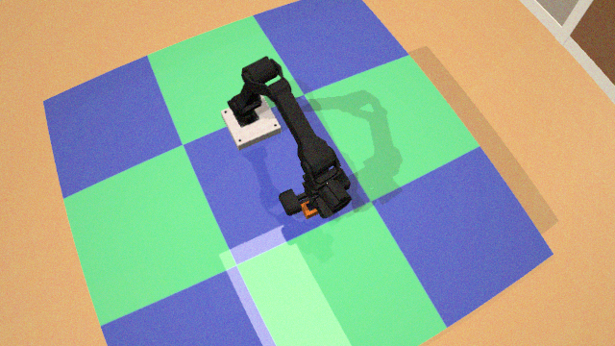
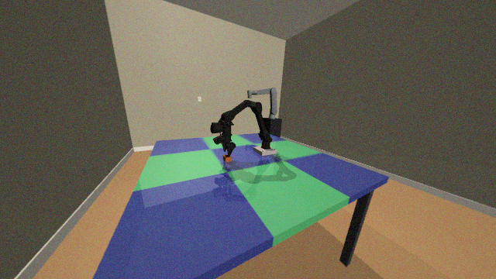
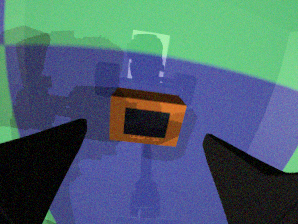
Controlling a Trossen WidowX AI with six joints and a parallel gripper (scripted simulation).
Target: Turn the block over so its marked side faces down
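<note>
My gripper tip is now 2 cm above the orange block.
</note>
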